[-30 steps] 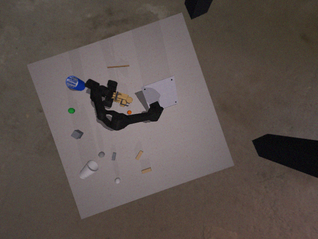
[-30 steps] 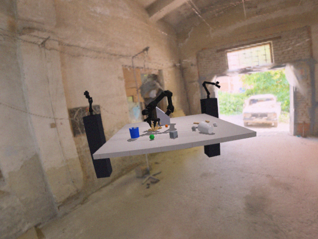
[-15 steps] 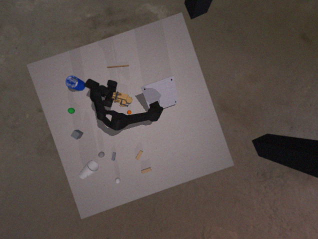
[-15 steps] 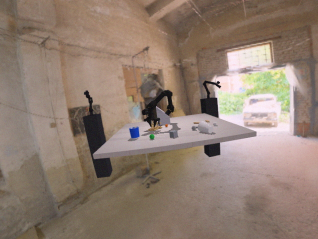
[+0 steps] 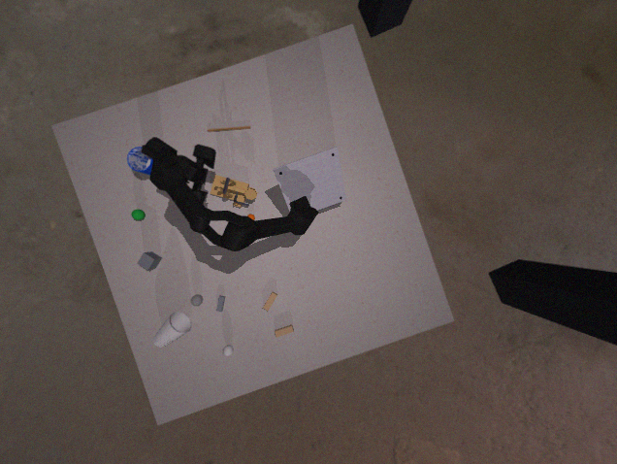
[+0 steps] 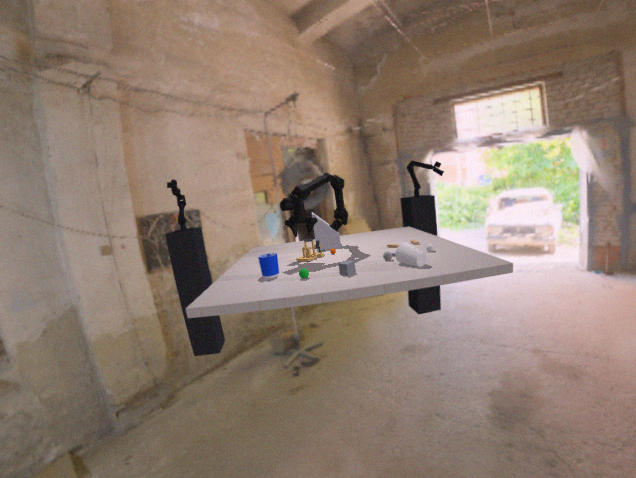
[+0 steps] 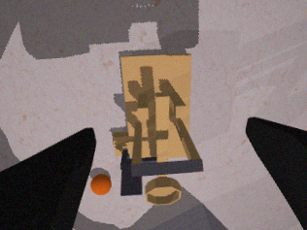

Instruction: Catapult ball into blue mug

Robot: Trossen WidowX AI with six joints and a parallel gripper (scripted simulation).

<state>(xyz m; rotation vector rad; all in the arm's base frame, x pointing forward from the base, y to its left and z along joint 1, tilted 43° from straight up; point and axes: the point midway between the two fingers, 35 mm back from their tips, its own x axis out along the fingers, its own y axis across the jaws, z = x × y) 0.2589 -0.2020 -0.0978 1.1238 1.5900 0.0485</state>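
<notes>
My gripper tip is 60 mm past the orange ball, 170 mm to the right of it and 120 mm above it. The rest, counted from my gripper tip: wooden catapult 50 mm behind, 60 mm to the left, 80 mm below; blue mug 210 mm ahead, 190 mm to the right, 100 mm below; wooden stick 120 mm behind, 210 mm to the right, 130 mm below.
</notes>
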